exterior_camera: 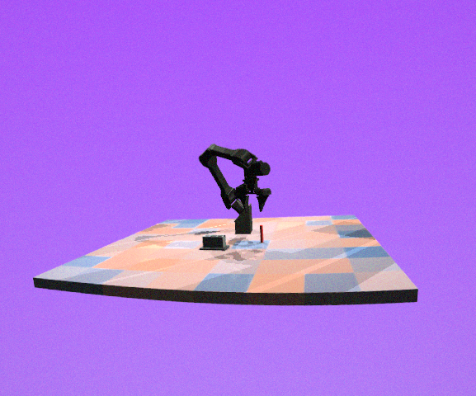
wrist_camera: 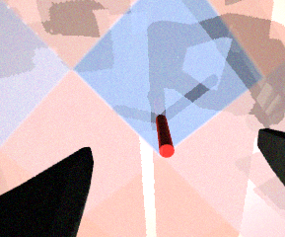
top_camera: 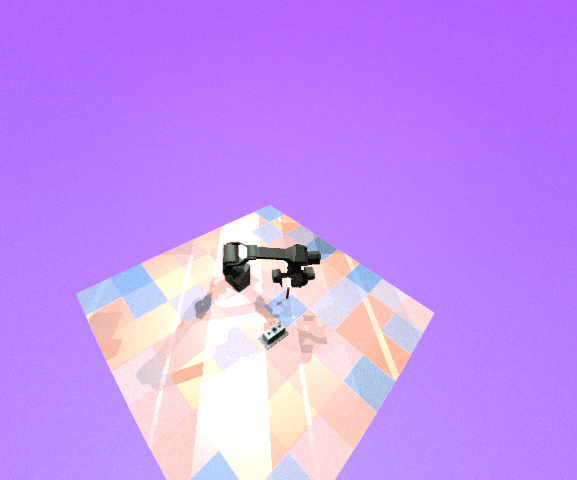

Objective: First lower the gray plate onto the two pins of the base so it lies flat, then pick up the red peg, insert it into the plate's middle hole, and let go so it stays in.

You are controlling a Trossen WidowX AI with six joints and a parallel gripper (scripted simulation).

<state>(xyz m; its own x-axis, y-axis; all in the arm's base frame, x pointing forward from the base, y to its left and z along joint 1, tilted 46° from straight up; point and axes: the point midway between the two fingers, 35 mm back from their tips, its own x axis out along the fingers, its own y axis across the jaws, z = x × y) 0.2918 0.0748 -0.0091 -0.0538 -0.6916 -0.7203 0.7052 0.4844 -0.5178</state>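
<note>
Right now my gripper tip is 11 cm above the red peg, 3 cm to the right of it and 3 cm past it. Also, from my gripper tip: gray plate 18 cm to the right, 10 cm below, 5 cm ahead.
</note>
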